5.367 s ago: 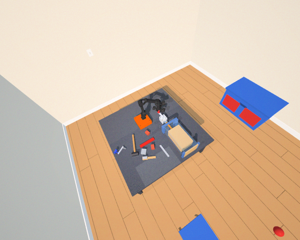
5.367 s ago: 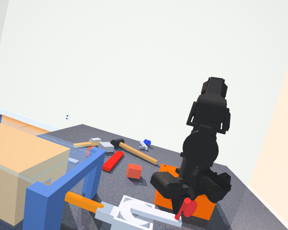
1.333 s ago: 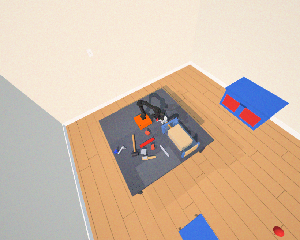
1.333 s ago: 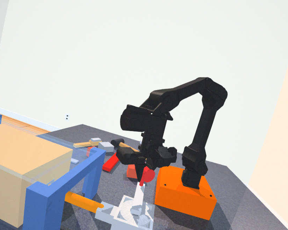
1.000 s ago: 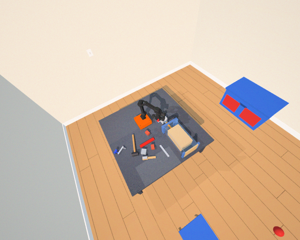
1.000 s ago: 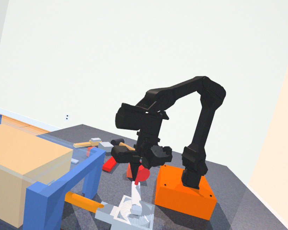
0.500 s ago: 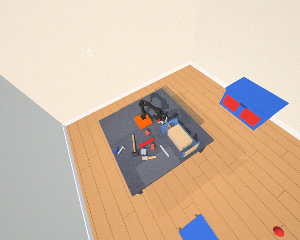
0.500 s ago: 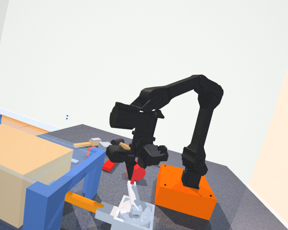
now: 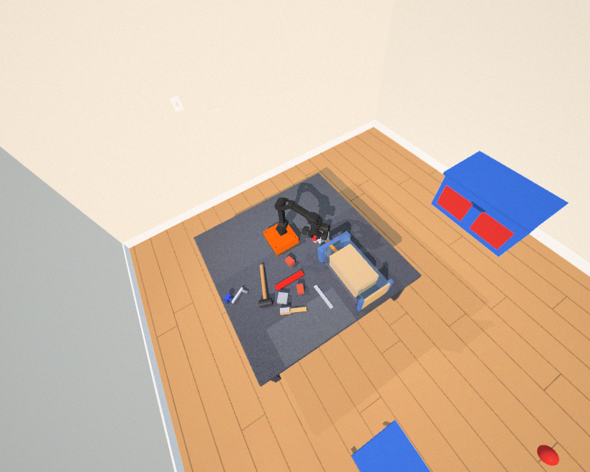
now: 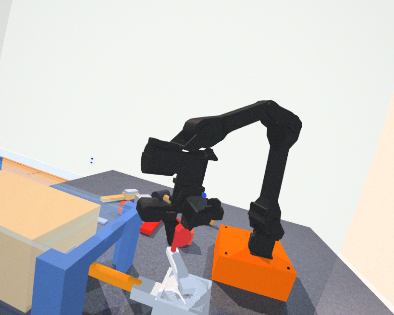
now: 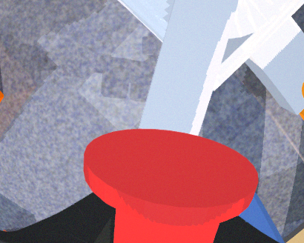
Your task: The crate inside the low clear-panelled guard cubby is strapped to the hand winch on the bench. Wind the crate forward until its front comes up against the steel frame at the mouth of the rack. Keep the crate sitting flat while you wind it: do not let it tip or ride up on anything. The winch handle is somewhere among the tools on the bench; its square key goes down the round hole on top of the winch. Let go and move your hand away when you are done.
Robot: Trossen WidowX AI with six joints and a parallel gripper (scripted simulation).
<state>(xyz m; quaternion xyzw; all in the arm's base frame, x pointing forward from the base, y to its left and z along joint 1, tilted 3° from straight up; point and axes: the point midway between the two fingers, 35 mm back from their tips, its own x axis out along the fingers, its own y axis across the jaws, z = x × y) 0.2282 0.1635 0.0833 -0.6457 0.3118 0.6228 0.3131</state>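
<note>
Now: gripper tip 30 mm to the right of the winch handle, 20 mm past it and 10 mm above it. Round my gripper tip: blue frame (110 mm ahead, 90 mm to the left, 10 mm below); white winch (80 mm to the left, 80 mm below, 70 mm behind); red knob (20 mm above).
</note>
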